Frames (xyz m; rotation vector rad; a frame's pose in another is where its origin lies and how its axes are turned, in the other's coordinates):
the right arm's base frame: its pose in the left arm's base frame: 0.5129 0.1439 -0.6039 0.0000 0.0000 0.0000
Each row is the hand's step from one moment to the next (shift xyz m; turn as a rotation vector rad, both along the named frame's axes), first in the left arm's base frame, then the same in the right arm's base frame.
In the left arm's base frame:
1: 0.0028 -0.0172 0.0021 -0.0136 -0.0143 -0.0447
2: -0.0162 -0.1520 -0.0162 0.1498 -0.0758 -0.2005
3: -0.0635 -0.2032 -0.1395 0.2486 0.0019 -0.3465
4: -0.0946 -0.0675 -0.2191 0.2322 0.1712 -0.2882
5: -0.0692 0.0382 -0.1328 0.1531 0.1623 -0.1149
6: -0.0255 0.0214 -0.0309 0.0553 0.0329 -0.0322
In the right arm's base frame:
1: 0.0028 -0.0172 0.0021 -0.0136 -0.0143 -0.0447
2: -0.0162 -0.1520 -0.0162 0.1498 -0.0758 -0.2005
3: -0.0635 -0.2032 -0.1395 0.2486 0.0019 -0.3465
4: -0.0946 -0.0675 -0.2191 0.2322 0.1712 -0.2882
5: -0.0692 0.0382 -0.1328 0.1531 0.1623 -0.1149
6: -0.0255 0.0214 -0.0309 0.0553 0.0329 -0.0322

